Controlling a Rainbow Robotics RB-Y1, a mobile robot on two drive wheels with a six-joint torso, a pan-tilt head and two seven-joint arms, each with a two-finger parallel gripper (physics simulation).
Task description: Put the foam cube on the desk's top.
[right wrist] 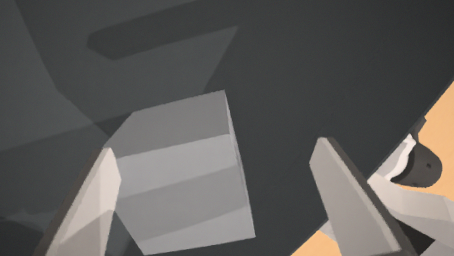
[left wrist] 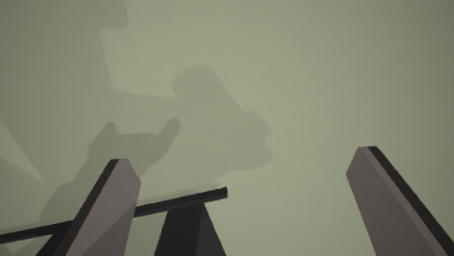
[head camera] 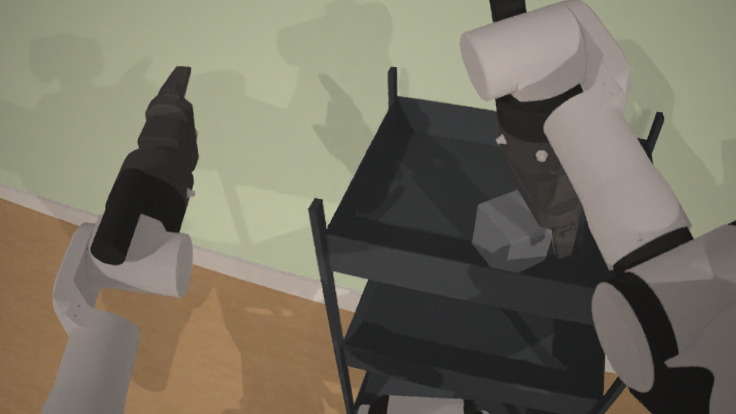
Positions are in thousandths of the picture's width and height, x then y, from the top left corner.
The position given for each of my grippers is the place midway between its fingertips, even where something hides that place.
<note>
In view: my left gripper (head camera: 255, 245), my right gripper (head camera: 740, 537), a dark shelf cart (head camera: 592, 774) and a grey foam cube (head camera: 688, 566).
The dark shelf cart shows as well in the right wrist view (right wrist: 809, 318). The grey foam cube shows as well in the right wrist view (right wrist: 402, 701). My left gripper is seen too in the left wrist view (left wrist: 532, 650). The left wrist view misses the grey foam cube: it is out of frame.
</note>
